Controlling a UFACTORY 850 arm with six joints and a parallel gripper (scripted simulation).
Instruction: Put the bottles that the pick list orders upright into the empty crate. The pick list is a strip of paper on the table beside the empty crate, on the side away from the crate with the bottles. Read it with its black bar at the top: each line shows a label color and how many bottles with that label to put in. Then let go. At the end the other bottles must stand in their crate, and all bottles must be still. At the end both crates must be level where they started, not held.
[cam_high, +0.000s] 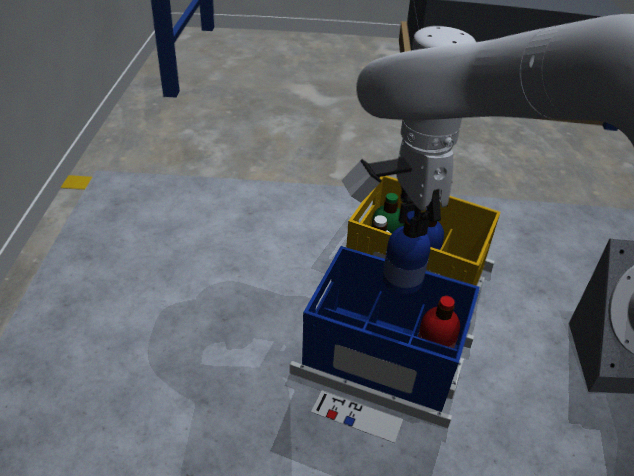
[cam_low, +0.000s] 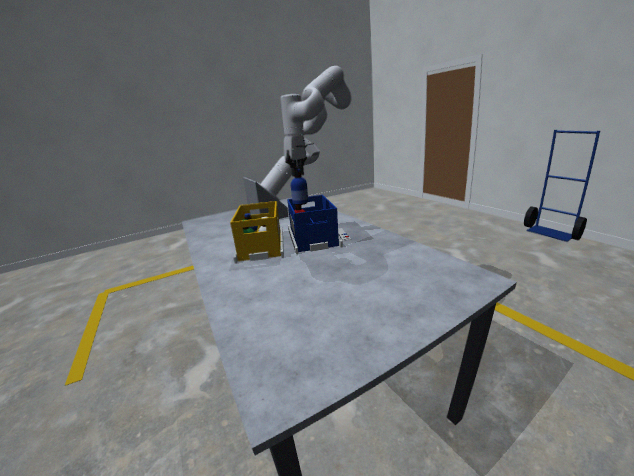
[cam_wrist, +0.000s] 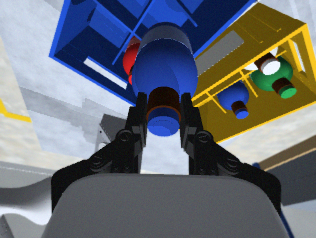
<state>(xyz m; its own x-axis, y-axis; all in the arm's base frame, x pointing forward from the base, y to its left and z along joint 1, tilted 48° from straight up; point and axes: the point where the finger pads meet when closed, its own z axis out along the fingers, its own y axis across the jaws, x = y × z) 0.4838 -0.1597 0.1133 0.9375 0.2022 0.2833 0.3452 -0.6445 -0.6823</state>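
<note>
My hand is 240 mm above the blue crate, 40 mm to the right of it and 20 mm short of it. From my hand the other things lie so: white-capped bottle (240 mm below, 190 mm to the right, 30 mm ahead); yellow crate (240 mm below, 200 mm to the right, 70 mm behind); red-label bottle (240 mm below, 80 mm behind, 30 mm to the left).
</note>
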